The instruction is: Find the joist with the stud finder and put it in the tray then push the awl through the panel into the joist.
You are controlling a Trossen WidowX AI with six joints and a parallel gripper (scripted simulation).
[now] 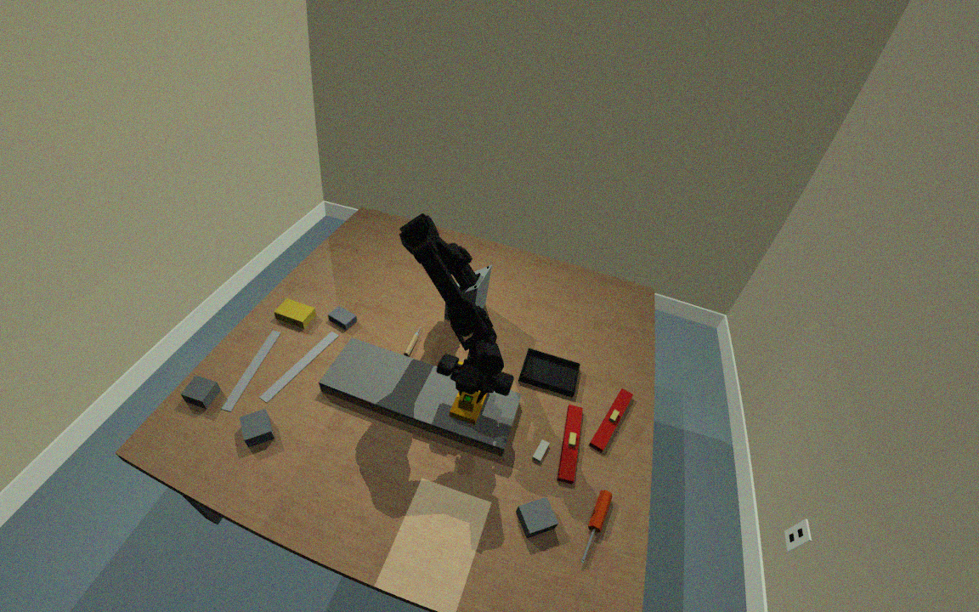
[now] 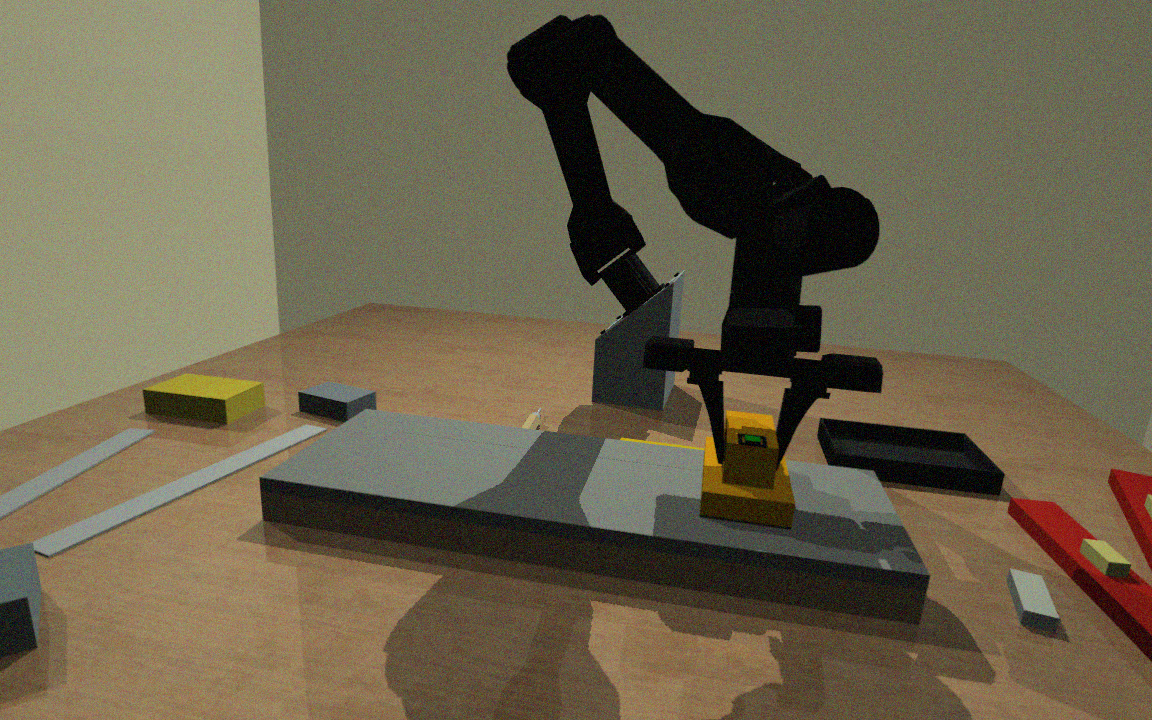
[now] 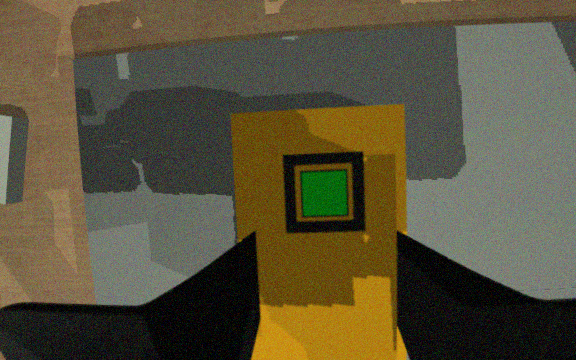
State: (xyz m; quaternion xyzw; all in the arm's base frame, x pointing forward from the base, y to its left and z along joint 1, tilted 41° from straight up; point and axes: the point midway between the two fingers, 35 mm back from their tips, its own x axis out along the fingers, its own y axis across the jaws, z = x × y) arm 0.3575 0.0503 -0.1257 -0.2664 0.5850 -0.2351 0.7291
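The black tray is 220 mm behind my gripper tip, 190 mm to the left of it and 50 mm below it. From my gripper tip the other things lie so: thin yellow bar 130 mm behind, 40 mm to the right, 60 mm below; yellow stud finder 10 mm ahead, 20 mm above; small white block 50 mm ahead, 210 mm to the left, 60 mm below.
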